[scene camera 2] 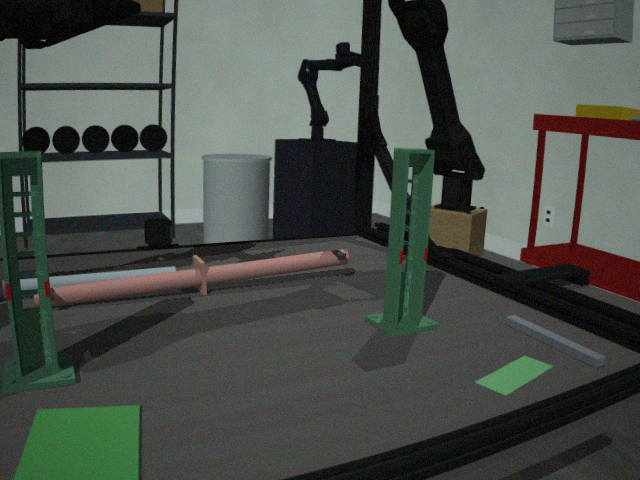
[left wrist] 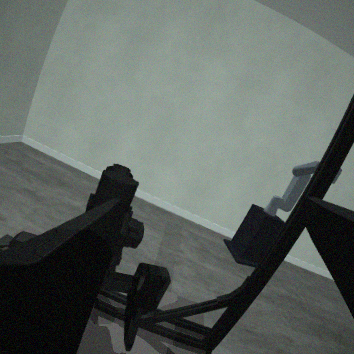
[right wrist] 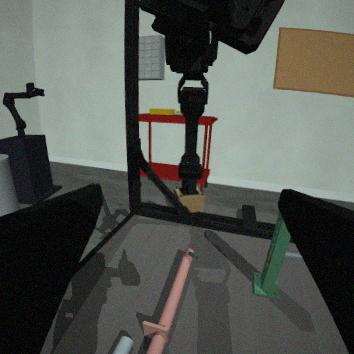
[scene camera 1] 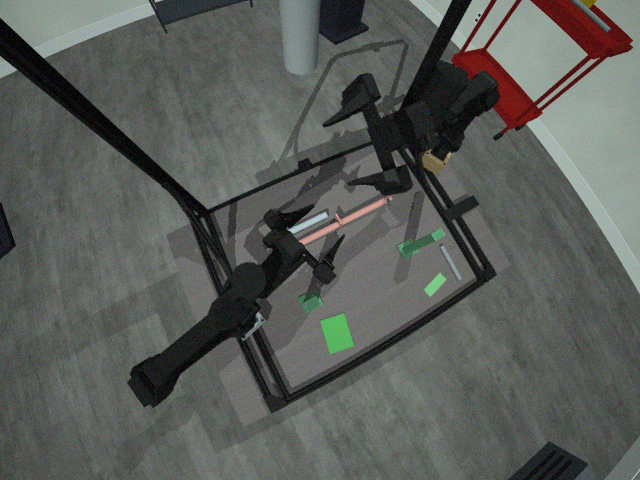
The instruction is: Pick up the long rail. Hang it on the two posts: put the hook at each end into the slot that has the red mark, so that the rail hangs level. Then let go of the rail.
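Places are measured from the left arm's base along level axes (x ahead, y left, z up), in centimetres.
Where they show: left gripper, fingertip midpoint: [left wrist: 213, 206] [scene camera 1: 336, 154]; right gripper, fingertip midpoint: [scene camera 2: 123, 14] [right wrist: 192, 195] [scene camera 1: 328, 219]; left arm's base, origin of the base link: [scene camera 2: 455, 208] [right wrist: 188, 190] [scene camera 1: 439, 152].
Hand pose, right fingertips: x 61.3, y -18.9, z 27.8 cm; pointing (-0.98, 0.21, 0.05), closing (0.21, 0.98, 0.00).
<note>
Things, the pixels of their centre, and the offset from my right fingertips. "spot": a spot on its surface instead.
- long pink rail, body centre: [scene camera 2: 200, 276] [right wrist: 158, 332] [scene camera 1: 339, 222] dx -13.1, dy +0.1, dz -34.2 cm
- right post, body centre: [scene camera 2: 408, 239] [right wrist: 276, 252] [scene camera 1: 420, 242] dx -20.1, dy +27.9, dz -25.7 cm
- left post, body centre: [scene camera 2: 26, 269] [scene camera 1: 311, 302] dx +16.6, dy +7.1, dz -25.7 cm
- pale blue rod, body centre: [scene camera 2: 90, 282] [scene camera 1: 296, 228] dx -2.4, dy -11.8, dz -35.2 cm
- grey bar, body centre: [scene camera 2: 552, 339] [right wrist: 304, 257] [scene camera 1: 450, 262] dx -25.2, dy +45.9, dz -36.0 cm
- large green patch, surface spot: [scene camera 2: 82, 439] [scene camera 1: 336, 331] spot: dx +20.2, dy +20.4, dz -36.2 cm
The long pink rail [scene camera 1: 366, 209] [scene camera 2: 268, 266] [right wrist: 174, 300] lies on the table, with a small flange near its middle and a dark hook at each end. Two green slotted posts stand in front of it: the right post [scene camera 1: 423, 243] [scene camera 2: 393, 294] [right wrist: 275, 262] and the left post [scene camera 1: 310, 302] [scene camera 2: 32, 335], each with red marks, in scene camera 2. My right gripper [scene camera 1: 327, 221] is open and empty above the left part of the rail, hiding its left end in scene camera 1. My left gripper [scene camera 1: 337, 153] [left wrist: 213, 206] is open and empty, high behind the rail.
A pale blue rod [scene camera 1: 310, 222] [scene camera 2: 113, 276] [right wrist: 122, 345] lies close behind the rail. A grey bar [scene camera 1: 450, 262] [scene camera 2: 555, 341] lies at the right. A large green patch [scene camera 1: 337, 333] [scene camera 2: 82, 439] and a small one [scene camera 1: 435, 284] [scene camera 2: 514, 374] lie in front. A black frame [scene camera 1: 276, 401] borders the table.
</note>
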